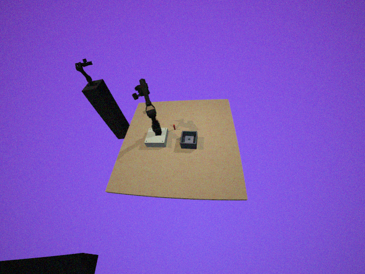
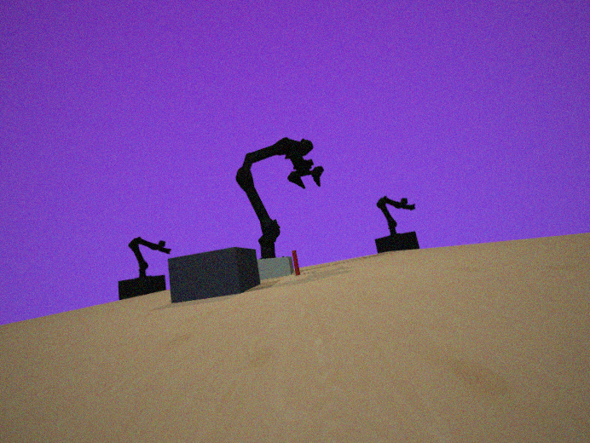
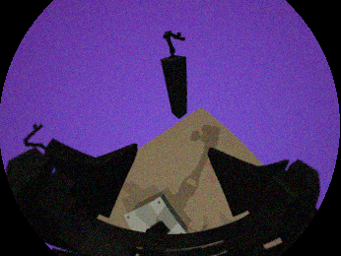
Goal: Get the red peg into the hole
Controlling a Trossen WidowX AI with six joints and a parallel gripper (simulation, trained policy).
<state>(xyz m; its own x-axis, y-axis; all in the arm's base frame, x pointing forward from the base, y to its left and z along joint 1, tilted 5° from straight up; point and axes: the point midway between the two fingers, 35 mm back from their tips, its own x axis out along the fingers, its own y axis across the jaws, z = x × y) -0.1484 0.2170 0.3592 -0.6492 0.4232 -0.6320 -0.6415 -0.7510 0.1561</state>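
Right now the red peg is 350 mm below my gripper tip, 340 mm ahead of it and 160 mm to the right of it. The rest, counted from my gripper tip: grey plate: 500 mm ahead, 360 mm to the right, 350 mm below; dark box: 500 mm ahead, 370 mm below, 360 mm to the right.
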